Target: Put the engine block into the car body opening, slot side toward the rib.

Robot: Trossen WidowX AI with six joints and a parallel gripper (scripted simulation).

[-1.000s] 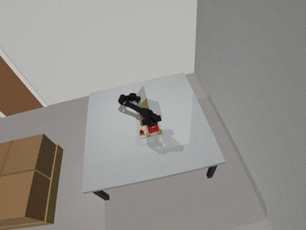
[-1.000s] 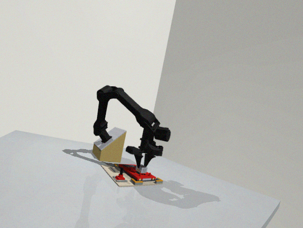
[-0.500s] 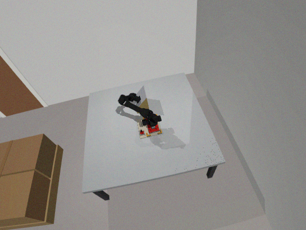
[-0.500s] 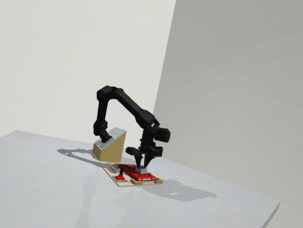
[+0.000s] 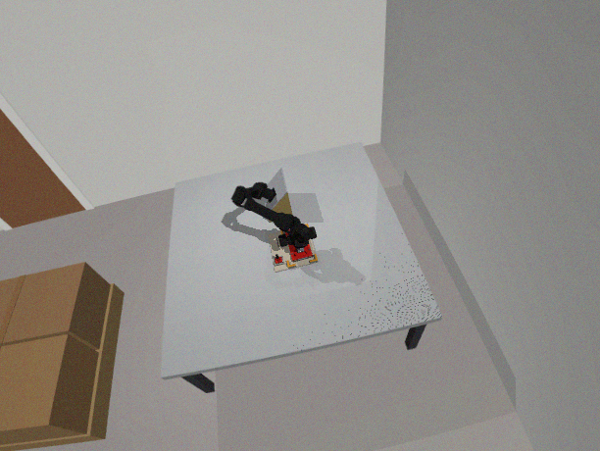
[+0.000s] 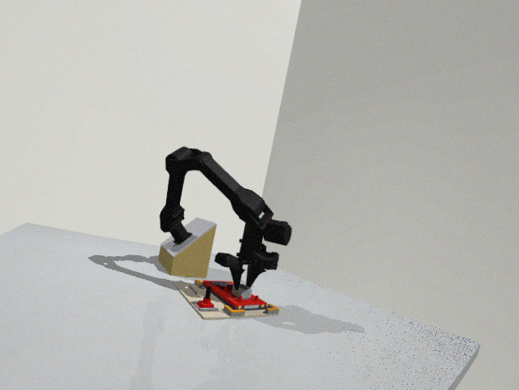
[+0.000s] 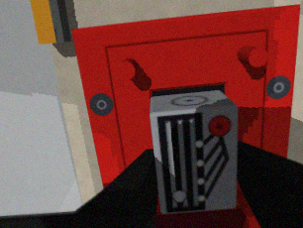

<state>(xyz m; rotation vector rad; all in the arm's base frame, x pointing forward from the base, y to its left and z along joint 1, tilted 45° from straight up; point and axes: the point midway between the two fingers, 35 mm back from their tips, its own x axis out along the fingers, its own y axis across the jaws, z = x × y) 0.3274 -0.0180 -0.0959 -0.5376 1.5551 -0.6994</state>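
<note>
The black post is 2 cm ahead of my gripper tip, 13 cm to the right of it and 1 cm below it. Also, from my gripper tip: grey engine block 1 cm below.
</note>
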